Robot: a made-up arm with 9 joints. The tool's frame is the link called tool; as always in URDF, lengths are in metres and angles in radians. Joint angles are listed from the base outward.
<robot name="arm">
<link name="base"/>
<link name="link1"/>
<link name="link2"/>
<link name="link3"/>
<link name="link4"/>
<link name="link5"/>
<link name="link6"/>
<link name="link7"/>
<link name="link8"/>
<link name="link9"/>
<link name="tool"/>
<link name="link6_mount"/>
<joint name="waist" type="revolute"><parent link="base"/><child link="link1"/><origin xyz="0.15 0.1 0.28" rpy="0 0 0"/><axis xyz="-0.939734 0.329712 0.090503"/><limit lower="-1.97" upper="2.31"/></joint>
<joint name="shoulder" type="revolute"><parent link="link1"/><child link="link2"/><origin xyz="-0.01 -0.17 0.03" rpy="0 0 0"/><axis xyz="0 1 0"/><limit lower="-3.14" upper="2.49"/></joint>
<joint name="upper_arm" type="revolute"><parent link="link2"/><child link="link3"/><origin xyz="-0.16 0.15 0.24" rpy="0 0 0"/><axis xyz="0.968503 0.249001 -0.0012"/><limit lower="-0.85" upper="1.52"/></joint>
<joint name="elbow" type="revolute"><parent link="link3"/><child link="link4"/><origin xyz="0.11 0.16 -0.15" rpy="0 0 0"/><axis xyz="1 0 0"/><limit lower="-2.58" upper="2.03"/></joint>
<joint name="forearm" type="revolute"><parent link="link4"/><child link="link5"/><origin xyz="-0.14 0.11 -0.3" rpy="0 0 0"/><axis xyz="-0.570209 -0.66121 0.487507"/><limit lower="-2.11" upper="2.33"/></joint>
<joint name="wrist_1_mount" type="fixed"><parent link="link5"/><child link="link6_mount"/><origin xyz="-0.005 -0.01 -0.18" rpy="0 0 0"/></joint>
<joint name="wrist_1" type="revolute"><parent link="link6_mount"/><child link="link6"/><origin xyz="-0.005 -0.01 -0.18" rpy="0 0 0"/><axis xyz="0.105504 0.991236 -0.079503"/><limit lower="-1.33" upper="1.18"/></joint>
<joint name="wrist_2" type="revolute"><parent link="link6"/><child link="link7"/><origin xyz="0.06 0.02 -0.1" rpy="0 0 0"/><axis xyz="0.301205 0.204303 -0.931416"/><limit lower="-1.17" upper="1.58"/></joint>
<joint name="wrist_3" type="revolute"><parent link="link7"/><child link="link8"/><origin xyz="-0.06 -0.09 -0.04" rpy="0 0 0"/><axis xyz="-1 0 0"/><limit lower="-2.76" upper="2.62"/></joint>
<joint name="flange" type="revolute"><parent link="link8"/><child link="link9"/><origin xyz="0.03 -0.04 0" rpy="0 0 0"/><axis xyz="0.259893 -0.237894 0.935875"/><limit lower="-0.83" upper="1.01"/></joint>
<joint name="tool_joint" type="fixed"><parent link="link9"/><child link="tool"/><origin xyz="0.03 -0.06 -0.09" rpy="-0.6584 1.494 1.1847"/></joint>
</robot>
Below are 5 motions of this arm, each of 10 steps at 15 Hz.
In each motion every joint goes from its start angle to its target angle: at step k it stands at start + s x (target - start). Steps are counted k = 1, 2, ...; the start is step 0. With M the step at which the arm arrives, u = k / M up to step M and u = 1 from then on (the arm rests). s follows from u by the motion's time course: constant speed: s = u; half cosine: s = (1 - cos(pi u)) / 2; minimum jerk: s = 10 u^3 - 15 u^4 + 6 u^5.
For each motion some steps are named. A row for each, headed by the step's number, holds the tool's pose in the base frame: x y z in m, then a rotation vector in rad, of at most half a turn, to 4 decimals.
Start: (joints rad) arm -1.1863 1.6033 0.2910 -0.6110 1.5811 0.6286 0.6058 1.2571 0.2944
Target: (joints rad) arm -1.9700 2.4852 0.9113 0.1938 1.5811 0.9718 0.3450 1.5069 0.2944
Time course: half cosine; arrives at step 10
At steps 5, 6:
5: -0.0738 0.2300 0.3851 2.2168 0.2019 -1.7201
6: -0.0964 0.1876 0.4672 2.0442 0.4453 -1.7577

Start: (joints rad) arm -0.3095 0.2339 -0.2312 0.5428 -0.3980 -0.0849 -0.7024 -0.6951 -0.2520
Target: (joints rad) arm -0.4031 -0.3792 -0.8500 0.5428 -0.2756 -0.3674 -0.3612 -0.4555 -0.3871
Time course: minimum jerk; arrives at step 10
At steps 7, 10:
7: 0.5129 0.2305 -0.4541 -1.2422 0.2395 1.0270
10: 0.6030 0.0998 -0.4120 -1.3243 0.2725 0.7930

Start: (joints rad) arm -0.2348 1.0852 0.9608 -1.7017 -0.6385 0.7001 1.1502 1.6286 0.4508
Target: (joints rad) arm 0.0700 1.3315 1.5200 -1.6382 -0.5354 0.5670 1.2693 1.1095 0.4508
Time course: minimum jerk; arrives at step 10
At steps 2, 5, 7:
2: -0.3558 -0.0676 0.6767 -0.8162 -1.1560 -0.7883
5: -0.2931 0.0945 0.8258 -0.9726 -1.1900 -0.8458
7: -0.2114 0.2389 0.9119 -1.1374 -1.2366 -0.8757

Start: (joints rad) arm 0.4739 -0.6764 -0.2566 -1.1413 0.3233 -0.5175 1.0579 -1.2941 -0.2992
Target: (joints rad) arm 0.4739 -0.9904 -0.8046 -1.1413 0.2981 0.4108 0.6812 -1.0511 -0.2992
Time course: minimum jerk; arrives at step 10
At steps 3, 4, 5, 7, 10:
3: 0.3021 -0.6021 0.6004 -2.1533 0.0634 0.4688
4: 0.2378 -0.6271 0.6674 -2.1694 0.1553 0.2137
5: 0.1482 -0.6470 0.7300 -2.1394 0.2508 -0.0853
7: -0.0386 -0.6593 0.7884 -1.9528 0.3839 -0.5964
10: -0.1302 -0.6555 0.7888 -1.8091 0.4264 -0.8106

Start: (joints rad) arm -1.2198 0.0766 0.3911 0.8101 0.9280 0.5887 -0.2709 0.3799 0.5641
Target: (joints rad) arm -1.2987 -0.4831 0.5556 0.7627 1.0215 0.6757 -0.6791 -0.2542 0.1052
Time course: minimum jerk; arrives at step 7
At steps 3, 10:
3: 0.3341 0.5048 0.9140 -1.1189 -1.0197 0.5713
10: 0.3200 0.3430 1.0360 -1.1063 -1.2310 0.2777

